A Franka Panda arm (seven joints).
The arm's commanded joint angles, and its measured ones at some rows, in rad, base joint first. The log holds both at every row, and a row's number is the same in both.
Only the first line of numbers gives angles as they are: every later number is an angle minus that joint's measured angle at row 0.
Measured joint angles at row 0: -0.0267 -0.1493 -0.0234 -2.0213 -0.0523 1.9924 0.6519
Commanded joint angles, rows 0 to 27: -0.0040 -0.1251 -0.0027 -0.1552 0.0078 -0.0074 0.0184; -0.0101 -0.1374 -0.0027 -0.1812 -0.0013 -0.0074 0.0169; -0.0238 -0.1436 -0.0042 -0.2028 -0.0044 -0.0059 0.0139; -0.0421 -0.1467 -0.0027 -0.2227 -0.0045 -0.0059 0.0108; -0.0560 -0.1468 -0.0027 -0.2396 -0.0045 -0.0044 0.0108; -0.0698 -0.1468 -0.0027 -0.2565 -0.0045 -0.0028 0.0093; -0.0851 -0.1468 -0.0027 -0.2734 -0.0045 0.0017 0.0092; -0.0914 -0.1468 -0.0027 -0.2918 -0.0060 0.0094 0.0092; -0.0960 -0.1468 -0.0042 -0.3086 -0.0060 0.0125 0.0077; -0.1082 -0.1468 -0.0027 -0.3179 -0.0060 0.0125 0.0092; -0.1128 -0.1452 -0.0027 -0.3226 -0.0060 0.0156 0.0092; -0.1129 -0.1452 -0.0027 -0.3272 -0.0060 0.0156 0.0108; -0.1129 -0.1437 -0.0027 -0.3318 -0.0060 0.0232 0.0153; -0.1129 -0.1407 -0.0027 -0.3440 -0.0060 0.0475 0.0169; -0.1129 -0.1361 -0.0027 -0.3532 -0.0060 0.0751 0.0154; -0.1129 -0.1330 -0.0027 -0.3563 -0.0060 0.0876 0.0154; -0.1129 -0.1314 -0.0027 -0.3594 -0.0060 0.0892 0.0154; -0.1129 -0.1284 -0.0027 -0.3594 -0.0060 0.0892 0.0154; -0.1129 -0.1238 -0.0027 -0.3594 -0.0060 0.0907 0.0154; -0.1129 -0.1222 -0.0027 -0.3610 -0.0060 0.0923 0.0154; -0.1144 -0.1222 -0.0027 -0.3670 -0.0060 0.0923 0.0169; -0.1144 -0.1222 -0.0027 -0.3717 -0.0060 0.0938 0.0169; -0.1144 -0.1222 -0.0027 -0.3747 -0.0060 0.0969 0.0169; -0.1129 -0.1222 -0.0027 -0.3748 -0.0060 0.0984 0.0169; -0.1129 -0.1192 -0.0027 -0.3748 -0.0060 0.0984 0.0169; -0.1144 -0.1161 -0.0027 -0.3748 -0.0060 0.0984 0.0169; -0.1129 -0.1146 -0.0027 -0.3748 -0.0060 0.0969 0.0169; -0.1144 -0.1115 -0.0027 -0.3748 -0.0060 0.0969 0.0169
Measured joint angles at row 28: -0.1069 -0.1135 -0.0099 -0.3633 -0.0005 0.0779 0.0082
